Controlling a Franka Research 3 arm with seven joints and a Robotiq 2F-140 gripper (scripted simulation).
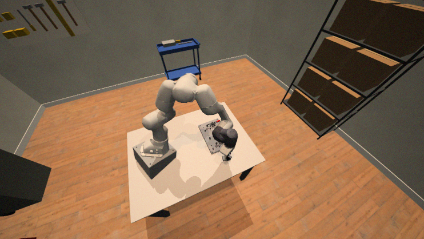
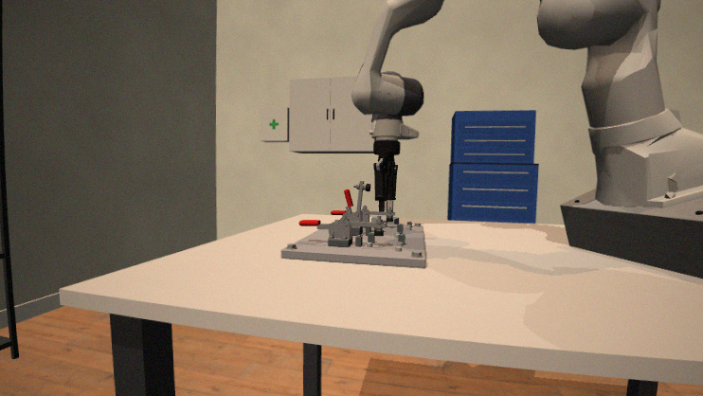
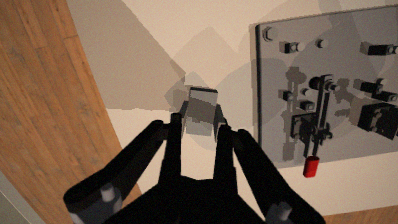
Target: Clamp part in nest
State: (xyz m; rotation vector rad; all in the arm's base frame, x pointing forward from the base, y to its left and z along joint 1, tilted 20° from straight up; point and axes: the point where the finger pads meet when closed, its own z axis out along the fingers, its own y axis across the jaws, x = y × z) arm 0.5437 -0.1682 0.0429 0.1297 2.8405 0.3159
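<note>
Now: the grey block part 30 mm below my hand. From my hand the other things lie so: grey fixture plate (40 mm behind, 260 mm to the left, 30 mm below).
</note>
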